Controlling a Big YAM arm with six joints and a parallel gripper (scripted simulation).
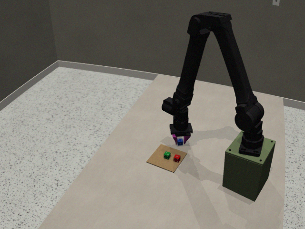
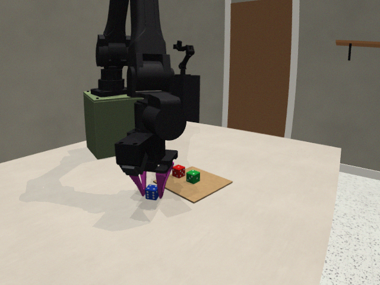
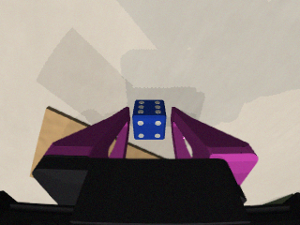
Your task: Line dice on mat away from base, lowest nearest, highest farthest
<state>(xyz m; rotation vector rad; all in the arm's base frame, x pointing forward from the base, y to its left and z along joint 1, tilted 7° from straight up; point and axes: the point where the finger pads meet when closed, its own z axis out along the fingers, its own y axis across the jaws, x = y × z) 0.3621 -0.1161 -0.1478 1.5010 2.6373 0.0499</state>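
Right now my hand is right at the blue die. The rest, counted from my hand: tan mat: 20 mm ahead, 120 mm to the left, 10 mm below; red die: 30 mm behind, 120 mm to the left, 10 mm above; green die: 20 mm ahead, 120 mm to the left, 10 mm above.
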